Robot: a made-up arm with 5 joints.
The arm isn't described. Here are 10 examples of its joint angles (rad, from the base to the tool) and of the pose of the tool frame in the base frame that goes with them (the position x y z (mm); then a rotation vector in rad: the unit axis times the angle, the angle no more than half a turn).
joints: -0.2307 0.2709 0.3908 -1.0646 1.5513
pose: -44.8 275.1 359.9 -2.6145 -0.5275 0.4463
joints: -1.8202 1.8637 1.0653 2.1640 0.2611
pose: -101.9 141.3 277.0 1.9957 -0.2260 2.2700
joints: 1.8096 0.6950 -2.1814 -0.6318 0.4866
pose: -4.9 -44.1 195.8 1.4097 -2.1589 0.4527
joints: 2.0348 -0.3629 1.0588 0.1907 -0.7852
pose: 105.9 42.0 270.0 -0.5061 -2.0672 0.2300
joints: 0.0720 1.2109 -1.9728 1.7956 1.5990
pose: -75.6 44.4 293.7 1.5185 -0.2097 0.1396
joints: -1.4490 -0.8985 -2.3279 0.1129 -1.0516
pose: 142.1 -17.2 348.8 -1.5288 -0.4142 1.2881
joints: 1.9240 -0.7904 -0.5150 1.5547 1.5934
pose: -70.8 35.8 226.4 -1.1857 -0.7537 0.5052
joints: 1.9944 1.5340 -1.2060 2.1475 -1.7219
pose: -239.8 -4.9 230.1 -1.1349 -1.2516 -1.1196
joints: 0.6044 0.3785 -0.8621 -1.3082 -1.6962
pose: 18.9 157.8 340.3 1.0567 -0.9968 1.0128
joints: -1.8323 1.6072 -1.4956 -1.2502 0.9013
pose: 197.0 55.4 351.3 -2.0588 1.1225 -0.2285
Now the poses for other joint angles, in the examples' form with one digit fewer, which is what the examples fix.
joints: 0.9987 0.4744 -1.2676 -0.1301 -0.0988
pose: -65 71 281 1.187 -1.157 0.285
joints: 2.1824 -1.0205 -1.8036 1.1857 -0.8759
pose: -142 -43 119 0.775 1.196 0.851
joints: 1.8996 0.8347 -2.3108 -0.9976 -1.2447
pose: -115 24 262 -1.172 1.399 -1.688
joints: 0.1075 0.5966 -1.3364 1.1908 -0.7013
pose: -56 170 456 2.928 0.206 -0.533
